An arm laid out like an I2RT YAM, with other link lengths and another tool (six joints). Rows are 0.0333 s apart.
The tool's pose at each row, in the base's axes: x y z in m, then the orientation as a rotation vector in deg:
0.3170 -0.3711 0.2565 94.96 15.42 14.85
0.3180 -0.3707 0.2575 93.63 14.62 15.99
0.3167 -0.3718 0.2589 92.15 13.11 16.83
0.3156 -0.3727 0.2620 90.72 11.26 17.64
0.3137 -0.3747 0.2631 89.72 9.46 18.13
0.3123 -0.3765 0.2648 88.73 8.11 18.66
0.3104 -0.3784 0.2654 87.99 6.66 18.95
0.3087 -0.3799 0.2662 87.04 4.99 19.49
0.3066 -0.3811 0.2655 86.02 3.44 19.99
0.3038 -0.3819 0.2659 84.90 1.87 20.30
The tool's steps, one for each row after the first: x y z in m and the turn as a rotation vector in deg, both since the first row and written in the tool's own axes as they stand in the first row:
0.0011 0.0010 -0.0002 -1.48 0.33 0.97
-0.0005 0.0025 0.0003 -3.21 0.04 2.20
-0.0018 0.0056 0.0005 -4.92 -0.47 3.66
-0.0042 0.0068 0.0016 -6.18 -1.18 4.97
-0.0061 0.0087 0.0027 -7.36 -1.60 6.02
-0.0085 0.0094 0.0038 -8.30 -2.24 7.04
-0.0106 0.0103 0.0046 -9.47 -2.85 8.33
-0.0130 0.0097 0.0051 -10.67 -3.40 9.51
-0.0159 0.0101 0.0049 -11.97 -4.10 10.59

